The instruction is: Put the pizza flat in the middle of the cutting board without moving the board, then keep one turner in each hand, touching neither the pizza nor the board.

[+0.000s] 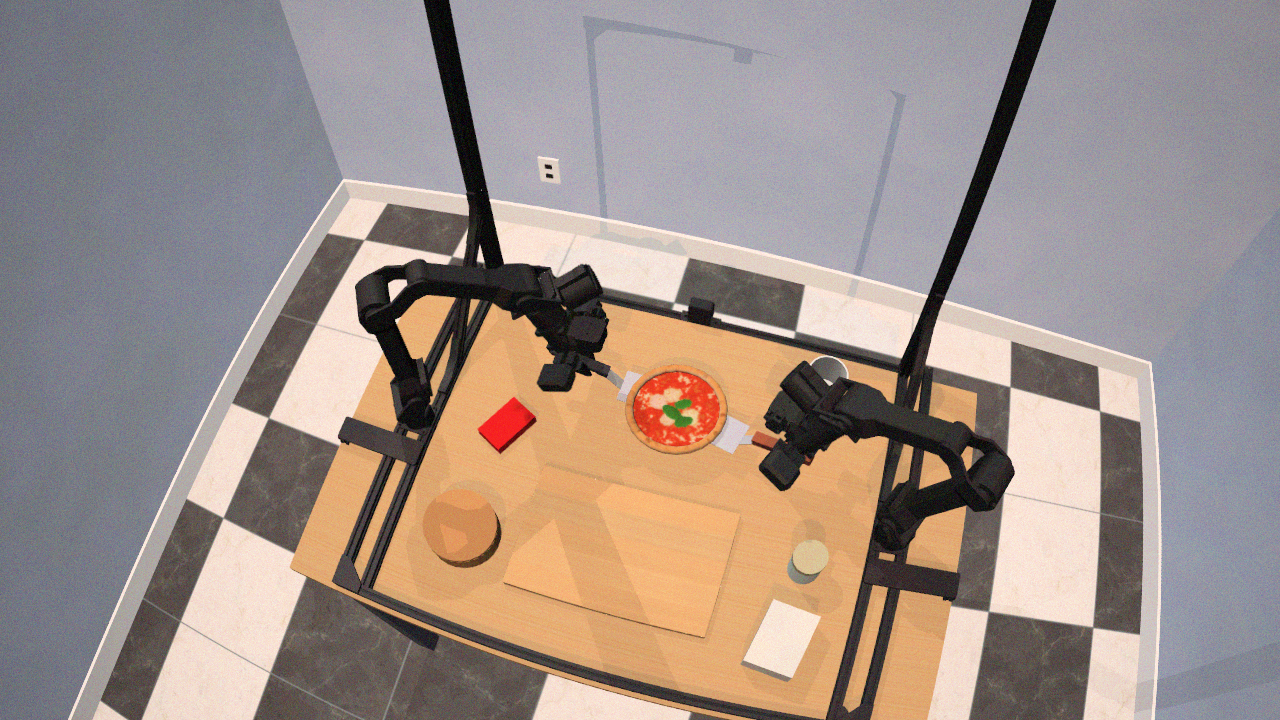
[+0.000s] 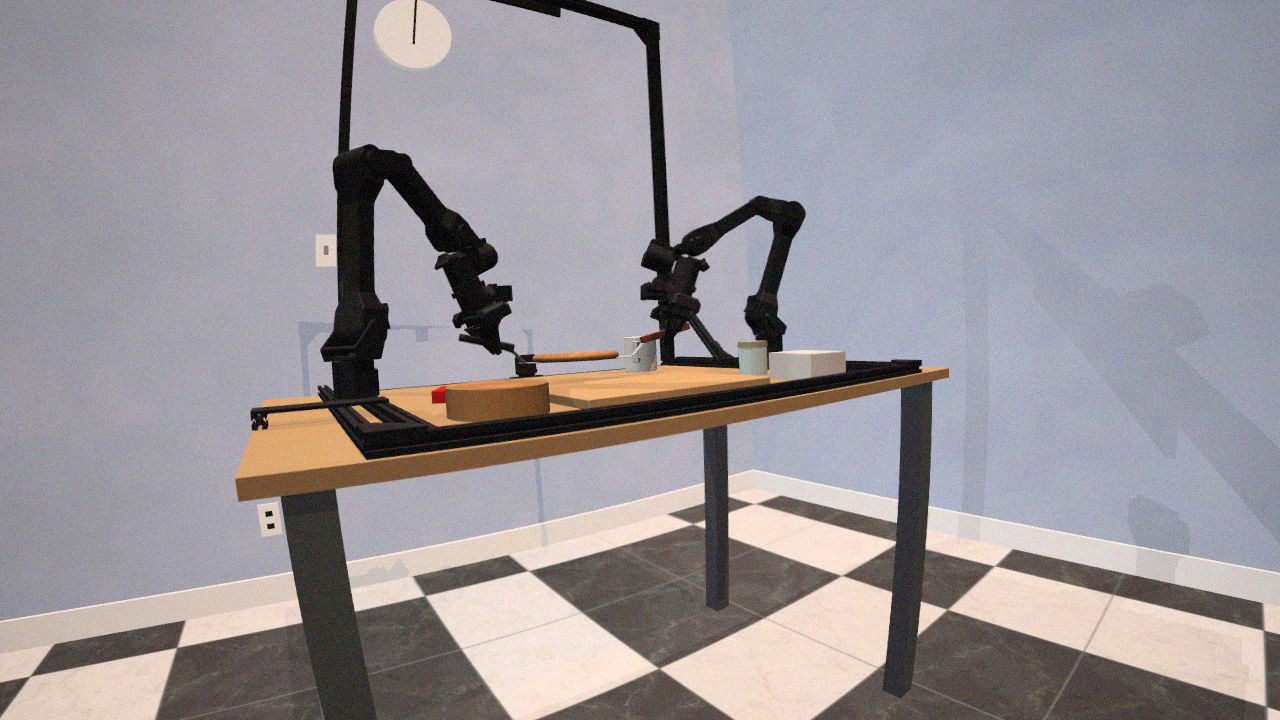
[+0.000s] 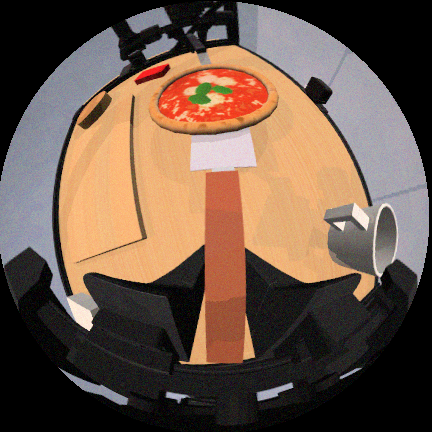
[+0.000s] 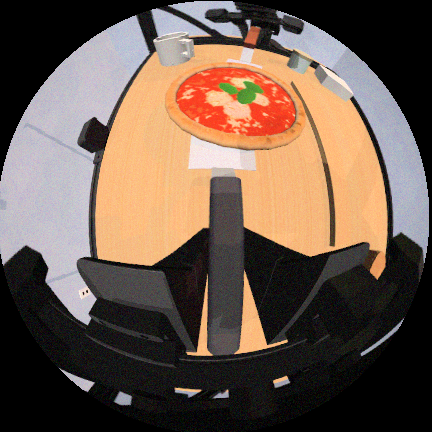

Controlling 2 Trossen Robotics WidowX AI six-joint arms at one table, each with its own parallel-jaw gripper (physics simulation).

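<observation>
The pizza is held nearly level in the air above the table, its opposite edges resting on two turner blades. My left gripper is shut on the brown-handled turner. My right gripper is shut on the black-handled turner. The blade tips are hidden under the pizza. The bare cutting board lies in front of the pizza, apart from it and both turners.
A mug stands behind my left gripper. A red block and a round wooden block lie left of the board. A lidded jar and a white box are right of it.
</observation>
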